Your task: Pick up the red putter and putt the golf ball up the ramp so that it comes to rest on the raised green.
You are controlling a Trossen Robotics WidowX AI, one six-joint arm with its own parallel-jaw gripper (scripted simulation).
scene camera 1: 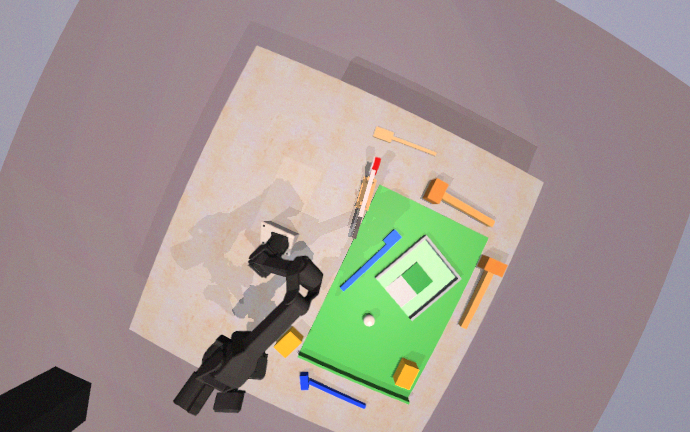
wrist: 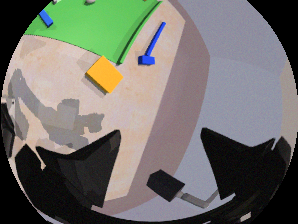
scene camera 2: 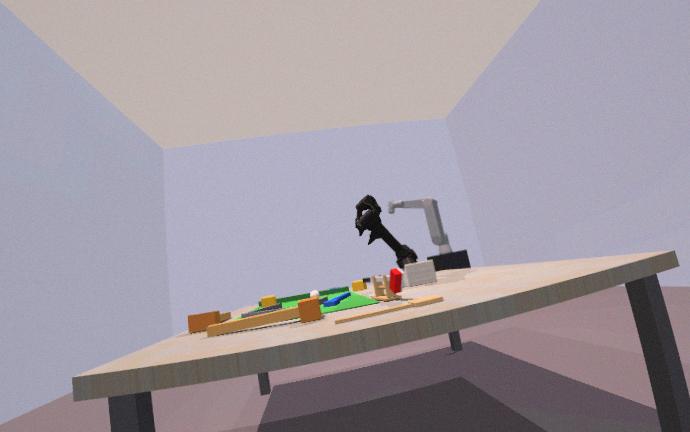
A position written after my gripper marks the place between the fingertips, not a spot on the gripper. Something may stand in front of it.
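Gripper state: my gripper [scene camera 1: 247, 374] holds nothing and is open. The wrist view also contains my gripper [wrist: 162, 133].
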